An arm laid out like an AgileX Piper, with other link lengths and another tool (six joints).
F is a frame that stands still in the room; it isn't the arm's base.
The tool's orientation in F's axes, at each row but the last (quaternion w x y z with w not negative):
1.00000, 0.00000, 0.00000, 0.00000
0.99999, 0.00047, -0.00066, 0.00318
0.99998, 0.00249, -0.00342, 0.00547
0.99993, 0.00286, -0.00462, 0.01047
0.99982, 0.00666, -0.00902, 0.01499
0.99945, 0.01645, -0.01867, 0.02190
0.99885, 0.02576, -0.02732, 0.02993
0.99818, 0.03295, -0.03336, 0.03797
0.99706, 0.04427, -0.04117, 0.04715
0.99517, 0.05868, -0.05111, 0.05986
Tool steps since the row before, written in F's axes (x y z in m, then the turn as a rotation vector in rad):
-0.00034, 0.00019, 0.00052, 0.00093, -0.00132, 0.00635
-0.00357, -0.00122, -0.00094, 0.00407, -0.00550, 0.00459
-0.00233, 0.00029, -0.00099, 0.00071, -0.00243, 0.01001
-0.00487, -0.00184, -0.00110, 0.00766, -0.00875, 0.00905
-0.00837, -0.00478, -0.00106, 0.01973, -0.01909, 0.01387
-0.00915, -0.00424, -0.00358, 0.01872, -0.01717, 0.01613
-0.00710, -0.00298, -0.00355, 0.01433, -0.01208, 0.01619
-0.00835, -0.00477, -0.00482, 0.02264, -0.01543, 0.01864
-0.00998, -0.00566, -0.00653, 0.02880, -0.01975, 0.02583
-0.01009, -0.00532, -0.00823, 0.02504, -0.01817, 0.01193
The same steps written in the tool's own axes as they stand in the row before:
-0.00034, 0.00019, 0.00052, 0.00093, -0.00132, 0.00635
-0.00358, -0.00120, -0.00093, 0.00404, -0.00552, 0.00459
-0.00233, 0.00031, -0.00098, 0.00075, -0.00239, 0.01002
-0.00492, -0.00174, -0.00104, 0.00756, -0.00886, 0.00903
-0.00853, -0.00454, -0.00085, 0.01940, -0.01949, 0.01377
-0.00945, -0.00394, -0.00310, 0.01856, -0.01746, 0.01600
-0.00745, -0.00271, -0.00301, 0.01449, -0.01211, 0.01603
-0.00899, -0.00440, -0.00394, 0.02268, -0.01594, 0.01816
-0.01098, -0.00519, -0.00518, 0.02902, -0.02022, 0.02522
-0.01146, -0.00489, -0.00652, 0.02397, -0.01973, 0.01165

